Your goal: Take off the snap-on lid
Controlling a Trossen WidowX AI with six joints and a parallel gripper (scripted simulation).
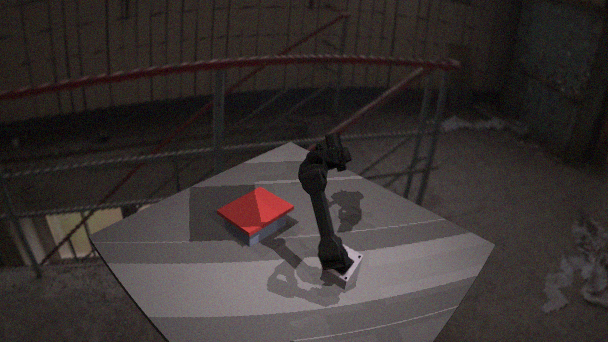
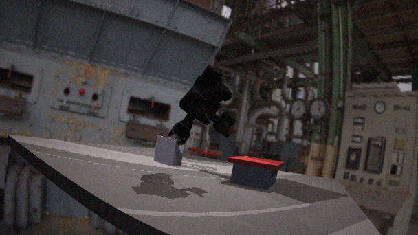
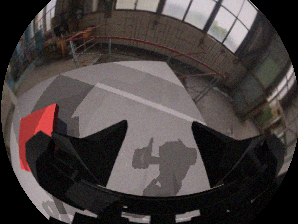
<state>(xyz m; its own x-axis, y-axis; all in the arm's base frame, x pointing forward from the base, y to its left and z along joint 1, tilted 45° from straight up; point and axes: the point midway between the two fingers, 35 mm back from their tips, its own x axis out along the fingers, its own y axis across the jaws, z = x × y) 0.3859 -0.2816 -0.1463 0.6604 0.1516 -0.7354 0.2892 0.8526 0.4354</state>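
Now: gripper tip 20 mm short of the red lid, 350 mm to the right of it and 90 mm above it. The rest, counted from my gripper tip: storage box (20 mm ahead, 350 mm to the left, 130 mm below).
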